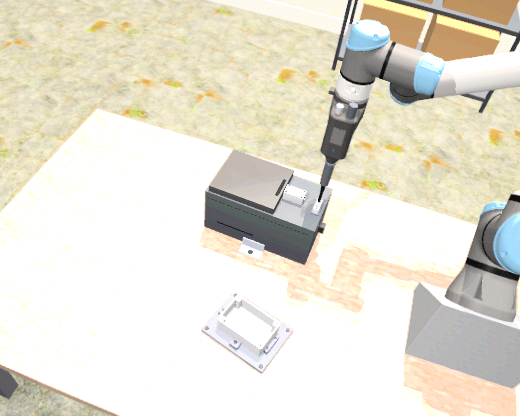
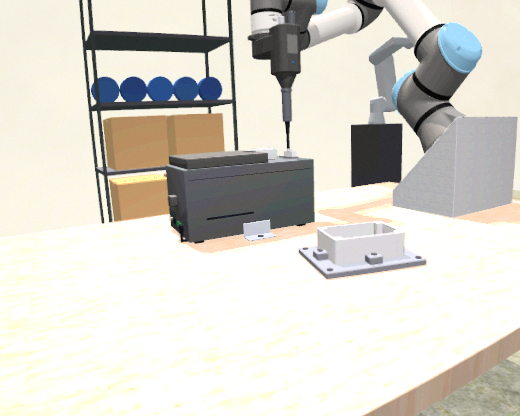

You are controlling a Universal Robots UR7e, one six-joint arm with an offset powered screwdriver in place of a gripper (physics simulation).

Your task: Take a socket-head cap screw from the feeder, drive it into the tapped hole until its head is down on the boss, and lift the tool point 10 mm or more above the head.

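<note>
The dark screw feeder [image 1: 260,236] [image 2: 250,195] stands on the table, with a small white pick-up block [image 1: 316,207] [image 2: 290,154] on its top at the right end. My screwdriver [image 1: 320,200] [image 2: 288,148] points down, its thin black bit ending at the block. Whether the tip touches the block or carries a screw is too small to tell. A light grey open-topped housing [image 1: 239,335] [image 2: 367,251] sits on a flat plate [image 1: 250,358] [image 2: 345,270]. Small bosses with dark holes stand beside its walls, one [image 1: 235,343] [image 2: 374,258] at a long side. I cannot tell which hole is the tapped one.
A small angle bracket [image 1: 251,248] [image 2: 258,231] lies in front of the feeder. A raised grey lid [image 1: 250,180] [image 2: 217,159] and a white block [image 1: 295,194] are on the feeder's top. The arm's grey pedestal [image 1: 465,340] [image 2: 435,175] stands at the right. A shelf rack [image 2: 160,41] stands behind.
</note>
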